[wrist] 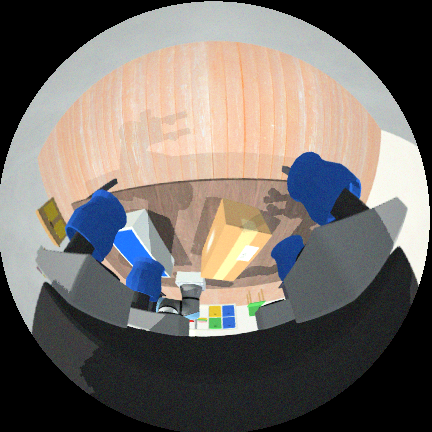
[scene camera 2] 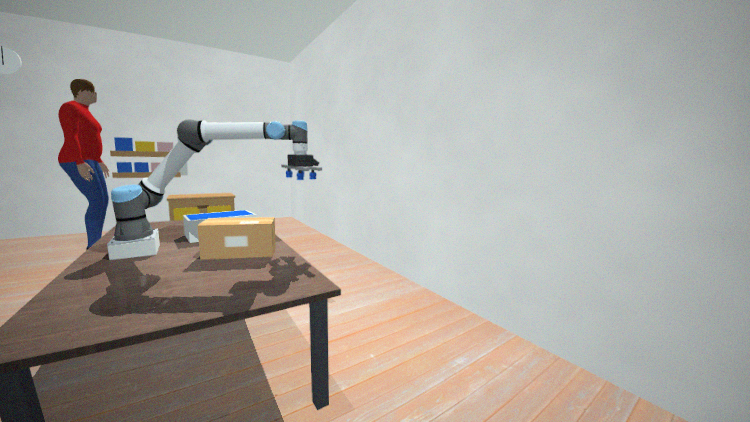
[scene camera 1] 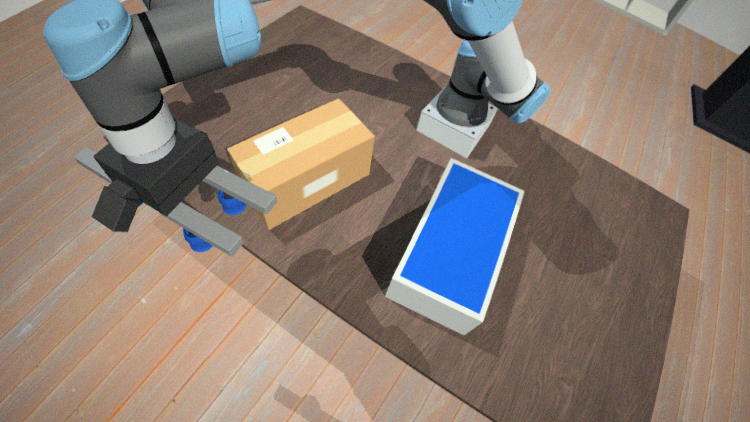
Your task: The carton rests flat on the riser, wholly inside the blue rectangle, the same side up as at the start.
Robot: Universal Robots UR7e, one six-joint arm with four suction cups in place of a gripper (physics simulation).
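Places are measured from the arm's base along level axes (x left, y back, z up), in centimetres.
Where they show: hand at its tool point: [wrist: 208,235] [scene camera 2: 300,178] [scene camera 1: 183,201]; arm's base at its link origin: [wrist: 190,287] [scene camera 2: 134,235] [scene camera 1: 461,109].
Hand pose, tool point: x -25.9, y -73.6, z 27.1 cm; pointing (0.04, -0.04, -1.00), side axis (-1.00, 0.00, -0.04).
Each offset is from my tool point to the top centre of the thing. Level surfaces: height alone.
The brown carton @[dx -1.8, dy +32.5, dz -19.4 cm] [scene camera 1: 322,152] [scene camera 2: 215,244] [wrist: 217,250] sits flat on the table, with a tape strip and a barcode label on its top and a pale label on one side. The white riser @[dx +40.6, dy +32.8, dz -23.0 cm] [scene camera 1: 435,307] [scene camera 2: 191,226] [wrist: 150,230] stands apart from it, to its right in scene camera 1. The blue rectangle @[dx +40.6, dy +32.8, dz -23.0 cm] [scene camera 1: 461,241] [scene camera 2: 220,215] [wrist: 130,245] covers most of the riser's top and bears no carton. My gripper [scene camera 1: 183,207] [scene camera 2: 300,174] [wrist: 212,235] is open, its blue suction cups pointing down and touching nothing. It hangs well above carton height, off to the carton's side.
The arm's white base [scene camera 1: 445,133] [scene camera 2: 133,247] [wrist: 190,279] stands on the dark table @[dz -35.0 cm] [scene camera 1: 603,314] [scene camera 2: 173,293] near both carton and riser. A person in red [scene camera 2: 81,131] stands behind the table in scene camera 2. A wooden cabinet [scene camera 2: 201,197] stands beyond the table.
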